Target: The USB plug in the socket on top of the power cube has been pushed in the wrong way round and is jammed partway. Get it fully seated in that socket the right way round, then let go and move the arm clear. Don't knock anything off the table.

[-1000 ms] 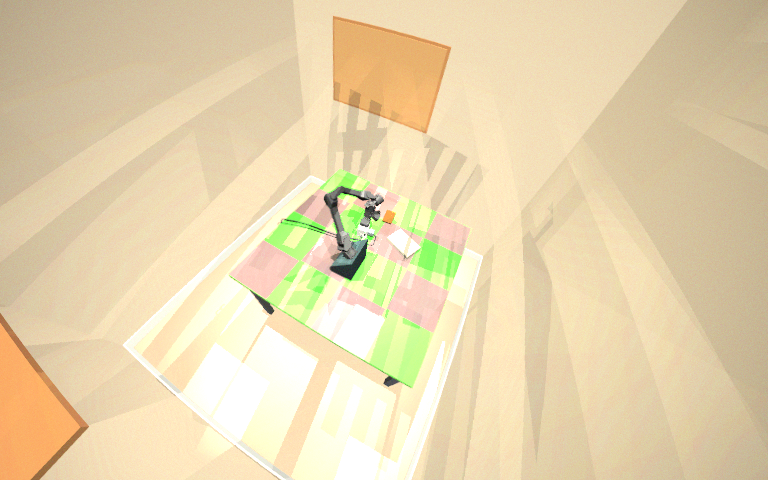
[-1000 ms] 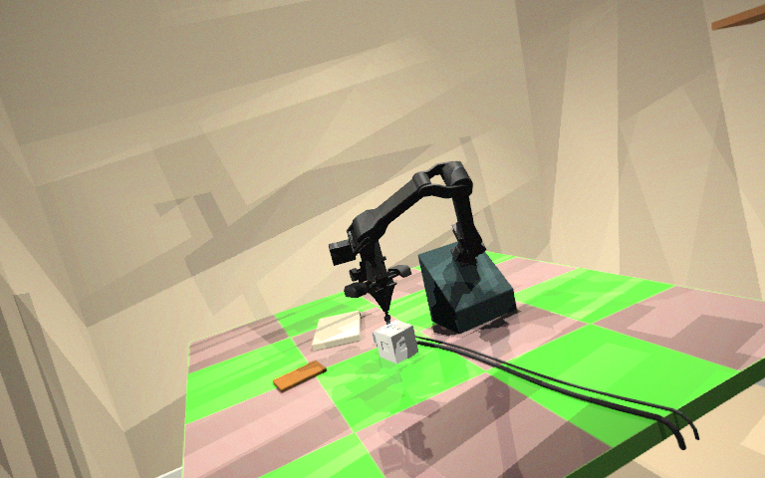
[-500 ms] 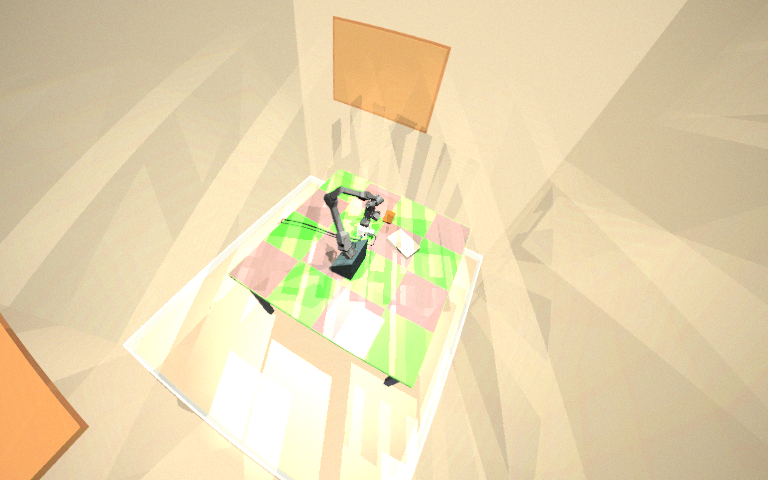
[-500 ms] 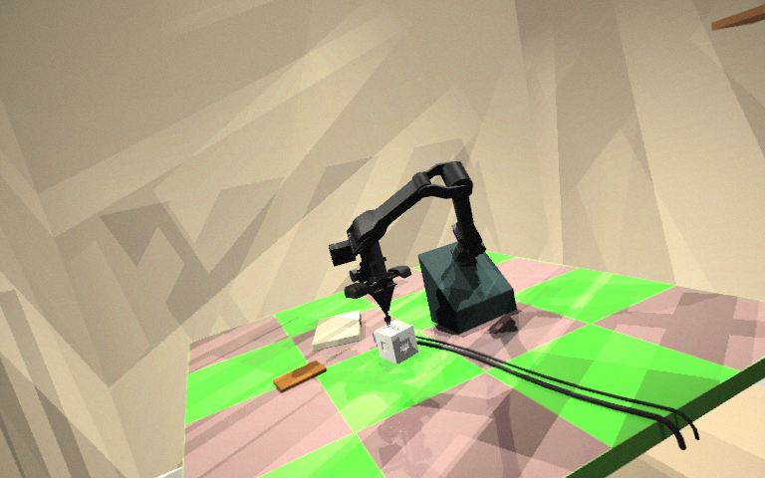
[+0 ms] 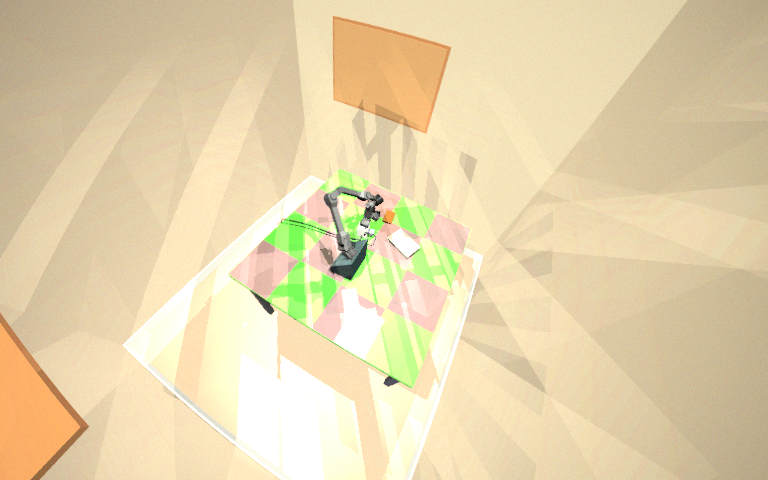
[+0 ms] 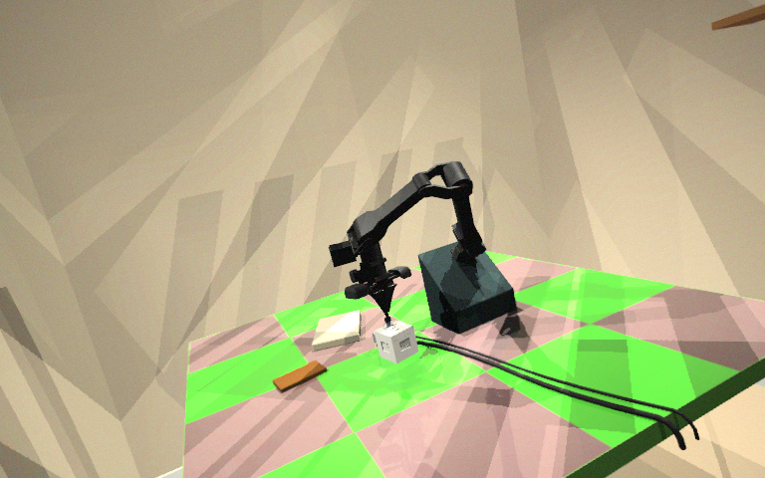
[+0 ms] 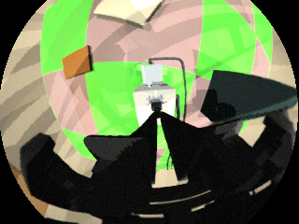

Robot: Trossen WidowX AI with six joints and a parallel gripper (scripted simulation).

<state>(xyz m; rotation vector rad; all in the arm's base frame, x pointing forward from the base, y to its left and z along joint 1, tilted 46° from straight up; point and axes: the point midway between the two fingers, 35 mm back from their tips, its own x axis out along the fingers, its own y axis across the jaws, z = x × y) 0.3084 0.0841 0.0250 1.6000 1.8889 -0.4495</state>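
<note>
My gripper tip is now 20 mm above the USB plug. From my gripper tip the other things lie so: white flat slab (290 mm to the right, 110 mm below, 80 mm ahead); then orange flat block (250 mm ahead, 110 mm below, 80 mm to the right).
</note>
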